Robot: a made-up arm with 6 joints. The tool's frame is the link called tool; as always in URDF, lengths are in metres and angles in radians. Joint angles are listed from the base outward. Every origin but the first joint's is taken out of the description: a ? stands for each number. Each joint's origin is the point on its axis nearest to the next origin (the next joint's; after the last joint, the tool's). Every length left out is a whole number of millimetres.
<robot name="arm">
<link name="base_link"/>
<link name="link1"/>
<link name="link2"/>
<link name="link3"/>
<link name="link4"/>
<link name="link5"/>
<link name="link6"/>
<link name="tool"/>
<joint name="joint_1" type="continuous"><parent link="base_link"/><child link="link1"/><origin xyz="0.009 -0.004 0.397" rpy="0.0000 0.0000 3.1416"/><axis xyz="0 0 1"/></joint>
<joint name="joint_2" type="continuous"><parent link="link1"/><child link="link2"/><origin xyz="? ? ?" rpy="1.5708 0.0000 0.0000"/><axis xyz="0 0 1"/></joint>
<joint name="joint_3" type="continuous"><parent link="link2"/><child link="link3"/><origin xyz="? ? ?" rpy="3.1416 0.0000 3.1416"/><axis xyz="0 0 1"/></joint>
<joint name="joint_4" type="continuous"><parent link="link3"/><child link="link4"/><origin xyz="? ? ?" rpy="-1.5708 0.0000 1.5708"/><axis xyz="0 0 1"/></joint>
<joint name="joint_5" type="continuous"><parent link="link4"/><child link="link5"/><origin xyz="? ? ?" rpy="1.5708 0.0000 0.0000"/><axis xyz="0 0 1"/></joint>
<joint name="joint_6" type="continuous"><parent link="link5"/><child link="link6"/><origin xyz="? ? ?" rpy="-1.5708 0.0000 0.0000"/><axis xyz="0 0 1"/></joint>
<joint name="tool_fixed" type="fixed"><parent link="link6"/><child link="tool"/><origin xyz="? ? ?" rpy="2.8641 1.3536 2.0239"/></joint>
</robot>
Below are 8 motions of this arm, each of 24 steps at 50 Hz.
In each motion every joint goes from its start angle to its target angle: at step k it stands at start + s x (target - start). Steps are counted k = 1, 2, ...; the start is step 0. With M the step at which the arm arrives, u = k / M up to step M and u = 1 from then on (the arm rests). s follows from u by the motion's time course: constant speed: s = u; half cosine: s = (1 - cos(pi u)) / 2; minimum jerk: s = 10 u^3 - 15 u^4 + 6 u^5.
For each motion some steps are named. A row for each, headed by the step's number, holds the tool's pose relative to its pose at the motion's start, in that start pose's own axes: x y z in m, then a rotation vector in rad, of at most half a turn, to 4 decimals.
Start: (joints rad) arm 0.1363 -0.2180 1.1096 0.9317 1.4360 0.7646
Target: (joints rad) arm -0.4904 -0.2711 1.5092 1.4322 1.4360 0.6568
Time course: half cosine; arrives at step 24
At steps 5, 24:
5: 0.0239 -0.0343 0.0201 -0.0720 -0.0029 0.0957
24: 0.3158 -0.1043 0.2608 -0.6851 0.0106 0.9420

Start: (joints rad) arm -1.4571 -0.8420 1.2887 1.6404 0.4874 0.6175
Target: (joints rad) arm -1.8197 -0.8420 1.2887 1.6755 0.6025 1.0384
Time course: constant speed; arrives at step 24
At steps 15, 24:
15: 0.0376 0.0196 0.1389 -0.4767 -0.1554 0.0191
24: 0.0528 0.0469 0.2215 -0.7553 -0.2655 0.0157

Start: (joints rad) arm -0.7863 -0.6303 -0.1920 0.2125 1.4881 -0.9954
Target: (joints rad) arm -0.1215 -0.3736 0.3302 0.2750 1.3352 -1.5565
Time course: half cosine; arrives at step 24
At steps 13, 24:
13: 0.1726 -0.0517 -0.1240 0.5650 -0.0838 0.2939
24: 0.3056 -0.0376 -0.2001 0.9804 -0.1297 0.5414

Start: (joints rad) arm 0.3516 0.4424 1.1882 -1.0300 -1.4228 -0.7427
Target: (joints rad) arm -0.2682 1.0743 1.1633 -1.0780 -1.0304 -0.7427
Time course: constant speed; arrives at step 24
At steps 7, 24:
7: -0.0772 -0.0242 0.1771 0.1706 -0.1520 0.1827
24: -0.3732 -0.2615 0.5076 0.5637 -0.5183 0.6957

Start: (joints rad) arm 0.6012 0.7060 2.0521 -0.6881 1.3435 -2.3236
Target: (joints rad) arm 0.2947 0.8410 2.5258 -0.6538 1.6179 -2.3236
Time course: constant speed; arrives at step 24
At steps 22, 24:
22: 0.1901 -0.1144 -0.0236 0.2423 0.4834 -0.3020
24: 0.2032 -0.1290 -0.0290 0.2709 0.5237 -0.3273

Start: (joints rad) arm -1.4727 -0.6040 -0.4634 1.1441 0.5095 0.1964
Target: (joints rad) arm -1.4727 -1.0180 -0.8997 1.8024 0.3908 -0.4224
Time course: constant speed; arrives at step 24
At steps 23, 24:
23: -0.0280 0.0988 0.0213 0.0300 0.2991 0.0886
24: -0.0288 0.1040 0.0208 0.0310 0.3114 0.0879

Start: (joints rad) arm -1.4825 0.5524 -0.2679 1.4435 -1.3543 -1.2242
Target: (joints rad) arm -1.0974 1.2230 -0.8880 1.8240 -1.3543 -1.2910
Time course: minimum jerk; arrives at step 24
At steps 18, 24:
18: 0.0860 -0.5129 -0.5260 -1.2641 -0.2117 0.0354
24: 0.1002 -0.5989 -0.5286 -1.4101 -0.2337 0.0384

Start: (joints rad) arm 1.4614 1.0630 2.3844 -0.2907 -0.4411 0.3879
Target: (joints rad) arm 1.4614 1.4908 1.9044 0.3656 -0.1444 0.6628
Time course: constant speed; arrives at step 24
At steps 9, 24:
9: 0.0482 -0.1562 -0.1448 -0.2444 0.1685 -0.2789
24: 0.0070 -0.3807 -0.4252 -0.7243 0.6169 -0.5003

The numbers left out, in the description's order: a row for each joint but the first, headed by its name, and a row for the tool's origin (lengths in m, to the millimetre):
joint_2: -0.010 -0.008 0.000
joint_3: -0.008 0.189 0.000
joint_4: 0.686 0.020 0.000
joint_5: -0.005 -0.126 0.000
joint_6: -0.012 0.026 0.000
tool: -0.019 0.006 0.000

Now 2 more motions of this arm.
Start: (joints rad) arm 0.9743 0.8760 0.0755 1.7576 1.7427 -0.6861
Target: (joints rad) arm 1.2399 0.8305 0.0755 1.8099 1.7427 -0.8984
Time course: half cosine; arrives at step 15
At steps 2, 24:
2: 0.0076 -0.0012 0.0046 0.0064 0.0102 0.0094
24: 0.1877 -0.0096 0.0897 0.1466 0.2506 0.1931

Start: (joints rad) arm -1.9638 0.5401 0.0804 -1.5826 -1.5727 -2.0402
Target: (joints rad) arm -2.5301 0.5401 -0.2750 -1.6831 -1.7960 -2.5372
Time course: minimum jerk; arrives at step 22
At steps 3, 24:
3: -0.0077 0.0053 0.0003 0.0185 0.0065 -0.0018
24: -0.2905 0.2495 0.1487 0.8459 0.2257 -0.3057

